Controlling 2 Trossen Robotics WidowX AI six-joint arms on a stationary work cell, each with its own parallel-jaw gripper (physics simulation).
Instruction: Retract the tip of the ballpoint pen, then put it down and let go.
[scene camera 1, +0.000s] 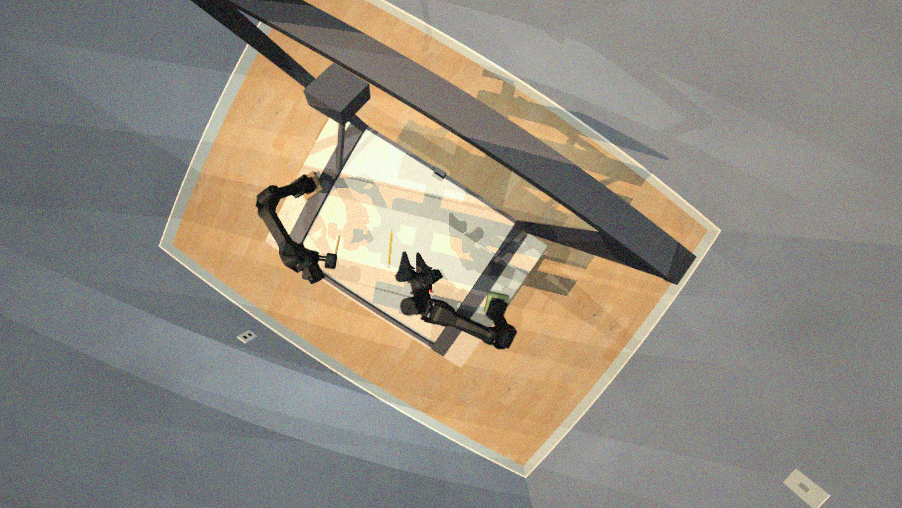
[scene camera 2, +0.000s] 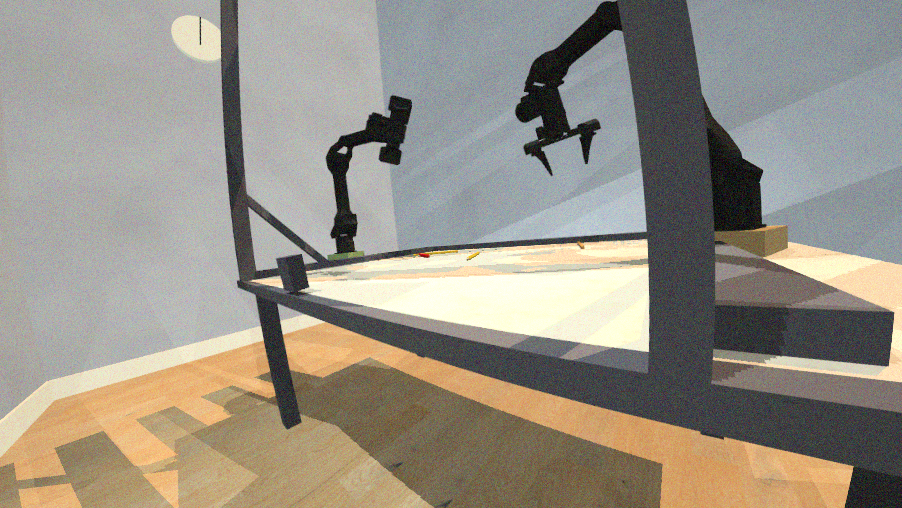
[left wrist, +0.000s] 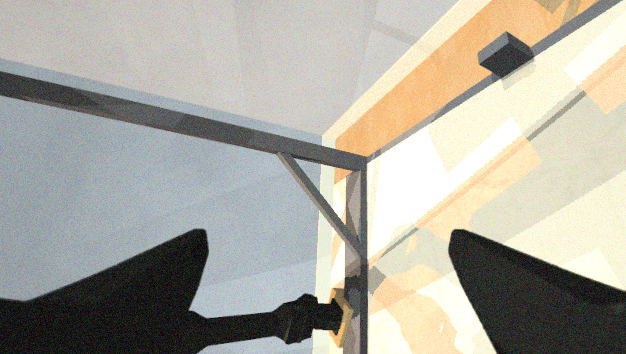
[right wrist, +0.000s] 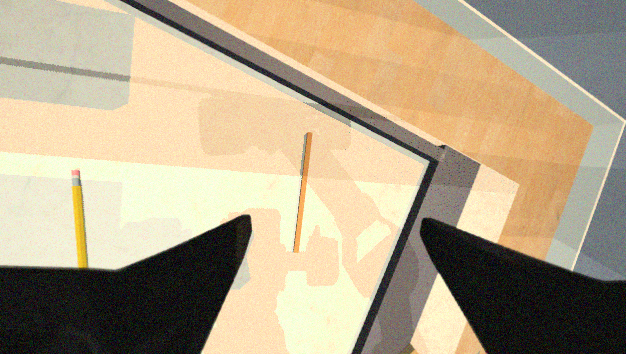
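Observation:
Scene camera 1 gives me my left gripper (scene camera 1: 411, 252), along with a dark frame beam (scene camera 1: 452, 108) and a dark frame post (scene camera 1: 593, 242). In scene camera 2 I see the left gripper (scene camera 2: 394, 127), which is open and holds nothing, my right gripper (scene camera 2: 569, 169), open and holding nothing as well, and the post (scene camera 2: 668, 102). The left wrist view shows me my left gripper (left wrist: 329, 241) and the dark frame post (left wrist: 28, 89). As for the right wrist view, my right gripper (right wrist: 335, 224) is in it.

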